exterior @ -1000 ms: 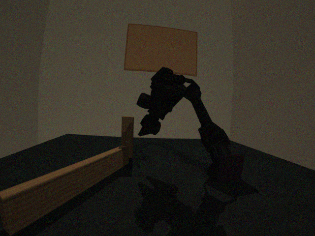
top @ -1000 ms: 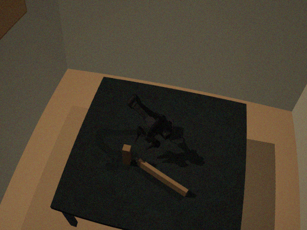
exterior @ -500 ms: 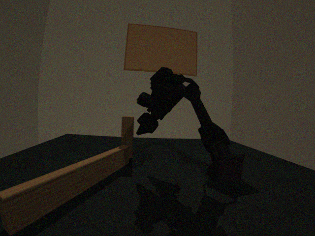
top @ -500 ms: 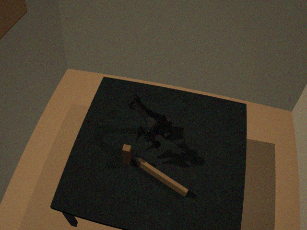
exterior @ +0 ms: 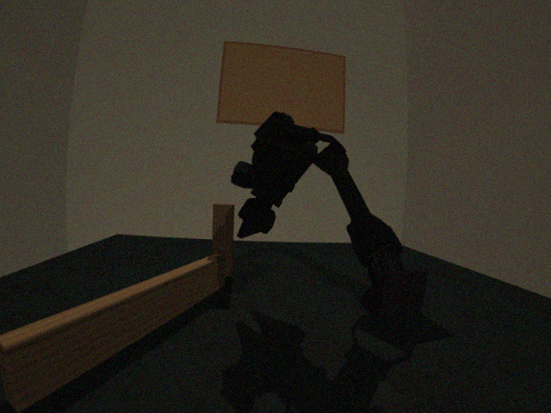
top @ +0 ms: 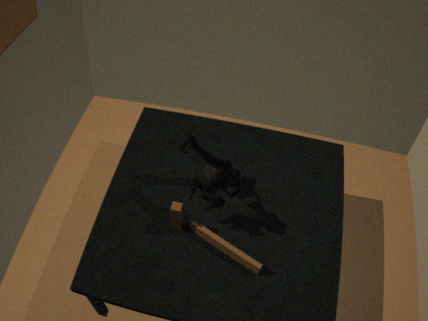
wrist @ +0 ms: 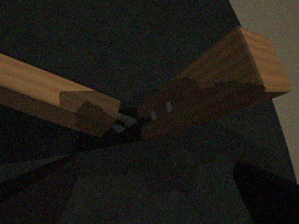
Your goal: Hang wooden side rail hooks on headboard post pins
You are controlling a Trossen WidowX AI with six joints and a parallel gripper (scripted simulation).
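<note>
Now: gripper tip 8 cm to the left of the wooden headboard post, 6 cm short of it and 5 cm above it.
</note>
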